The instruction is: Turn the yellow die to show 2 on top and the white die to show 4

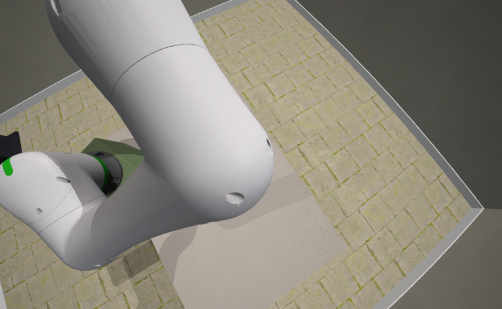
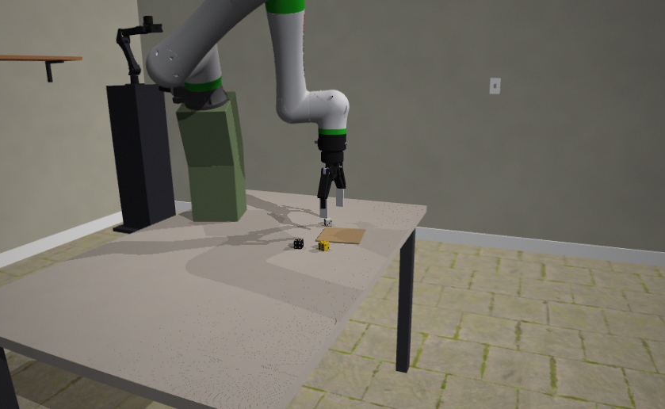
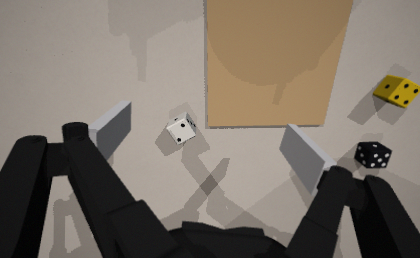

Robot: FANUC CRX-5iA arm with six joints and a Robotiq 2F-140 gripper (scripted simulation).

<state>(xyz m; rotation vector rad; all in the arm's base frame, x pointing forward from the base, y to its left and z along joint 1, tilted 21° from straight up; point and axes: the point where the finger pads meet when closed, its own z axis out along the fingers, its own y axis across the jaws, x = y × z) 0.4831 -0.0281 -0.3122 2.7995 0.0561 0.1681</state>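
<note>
Right now the white die is 6 cm below my hand, 3 cm to the left of it and 3 cm behind it. Round my hand: tan mat: 7 cm below, 6 cm to the right, 6 cm ahead; then black die: 21 cm to the right, 6 cm below, 2 cm behind; then yellow die: 20 cm to the right, 6 cm below, 5 cm ahead.
</note>
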